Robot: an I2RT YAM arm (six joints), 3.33 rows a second.
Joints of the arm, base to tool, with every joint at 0 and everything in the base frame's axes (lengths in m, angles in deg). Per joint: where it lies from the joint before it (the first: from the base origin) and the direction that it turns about. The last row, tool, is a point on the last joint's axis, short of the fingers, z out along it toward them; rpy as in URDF.
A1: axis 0 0 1 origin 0 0 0.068
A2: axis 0 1 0 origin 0.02 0.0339 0.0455
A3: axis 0 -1 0 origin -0.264 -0.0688 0
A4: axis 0 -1 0 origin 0.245 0.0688 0.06
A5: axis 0 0 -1 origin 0.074 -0.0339 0.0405
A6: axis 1 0 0 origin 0.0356 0 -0.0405
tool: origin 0 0 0 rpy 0 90 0
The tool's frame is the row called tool.
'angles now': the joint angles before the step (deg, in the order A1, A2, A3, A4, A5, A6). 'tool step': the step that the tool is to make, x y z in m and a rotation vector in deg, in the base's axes. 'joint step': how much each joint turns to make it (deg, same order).
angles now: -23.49 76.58 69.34 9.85 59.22 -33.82
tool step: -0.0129 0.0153 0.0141 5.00 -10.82 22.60
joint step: -0.09 -5.46 0.35 -8.37 -22.61 13.99
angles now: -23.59 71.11 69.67 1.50 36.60 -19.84
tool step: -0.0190 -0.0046 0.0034 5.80 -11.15 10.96
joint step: -4.26 -3.91 -2.42 0.32 -15.08 11.78
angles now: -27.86 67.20 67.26 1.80 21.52 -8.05
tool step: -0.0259 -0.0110 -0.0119 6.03 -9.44 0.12
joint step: -5.64 -4.31 -5.82 3.05 -5.29 10.84
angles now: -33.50 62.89 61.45 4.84 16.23 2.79
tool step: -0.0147 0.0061 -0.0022 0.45 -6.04 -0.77
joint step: -0.66 -3.71 -3.90 3.86 0.45 3.87
